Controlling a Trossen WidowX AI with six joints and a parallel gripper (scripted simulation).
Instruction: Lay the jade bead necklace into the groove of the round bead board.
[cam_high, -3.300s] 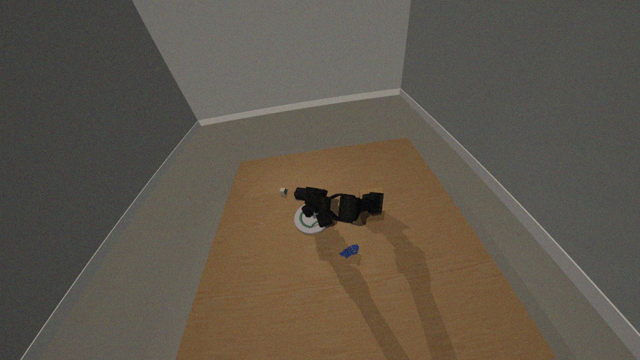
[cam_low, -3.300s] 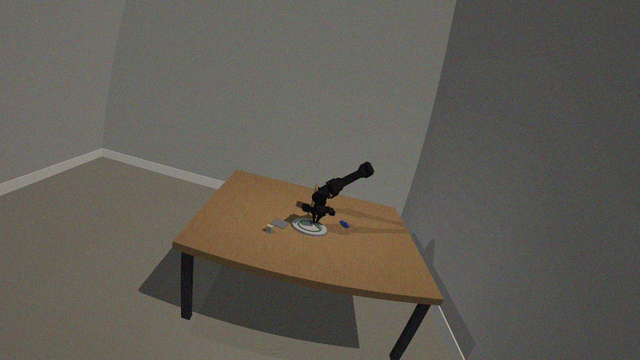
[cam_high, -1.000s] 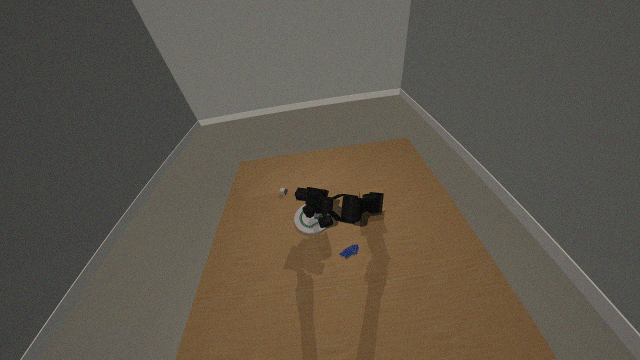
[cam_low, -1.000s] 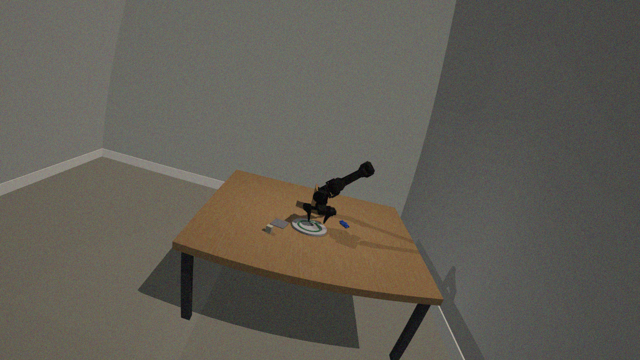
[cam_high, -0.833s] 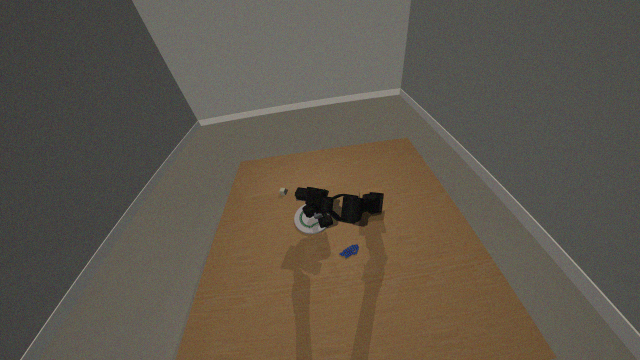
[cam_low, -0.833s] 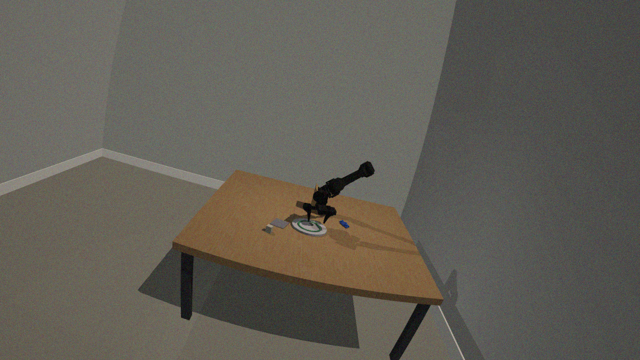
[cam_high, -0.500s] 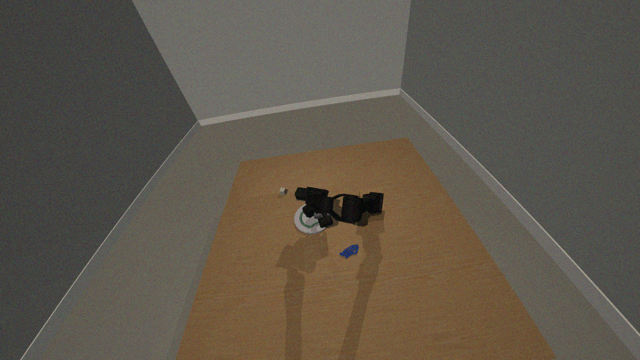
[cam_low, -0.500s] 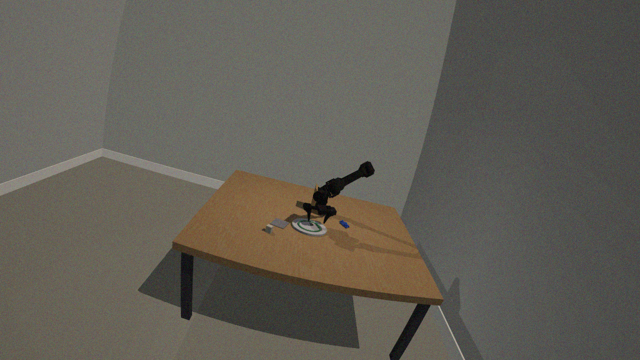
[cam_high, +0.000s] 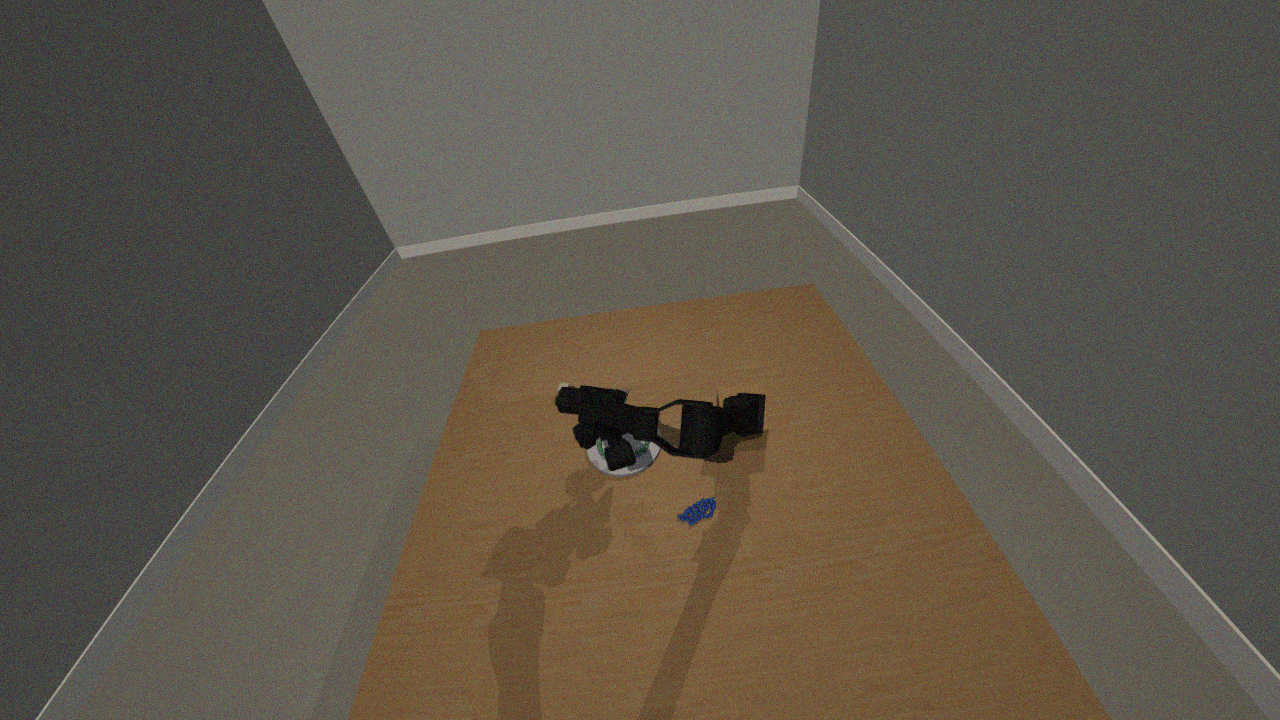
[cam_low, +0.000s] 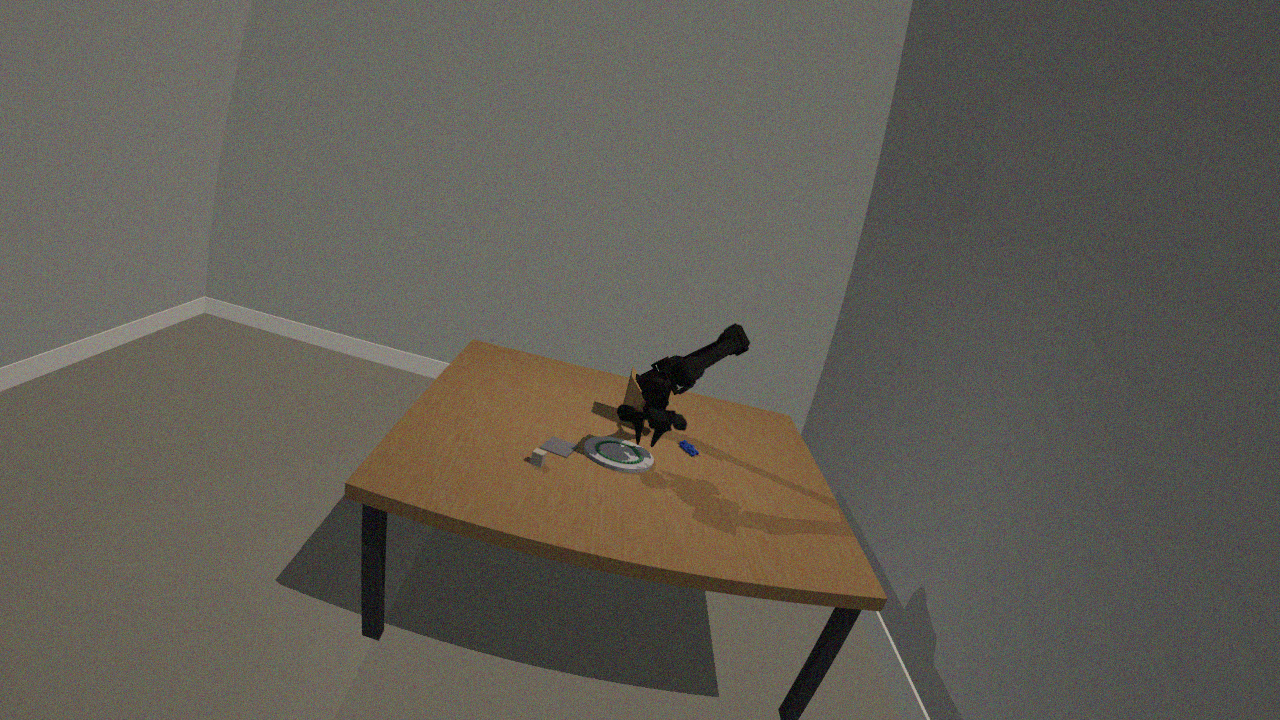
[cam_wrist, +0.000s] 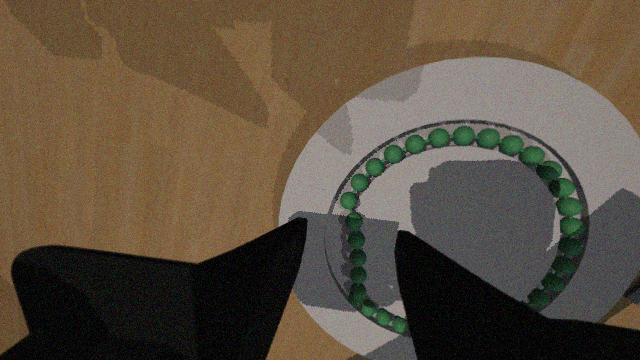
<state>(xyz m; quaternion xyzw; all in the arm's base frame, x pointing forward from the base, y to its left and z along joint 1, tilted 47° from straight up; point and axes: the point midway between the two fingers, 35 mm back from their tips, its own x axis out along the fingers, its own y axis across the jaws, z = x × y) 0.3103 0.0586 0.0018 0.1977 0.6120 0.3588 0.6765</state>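
Right now the round bead board is 10 mm behind my gripper tip, 60 mm to the right of it and 40 mm below it. The rest, counted from my gripper tip: pale block 170 mm ahead, 260 mm to the right, 40 mm below; flat grey plate 40 mm ahead, 230 mm to the right, 50 mm below.
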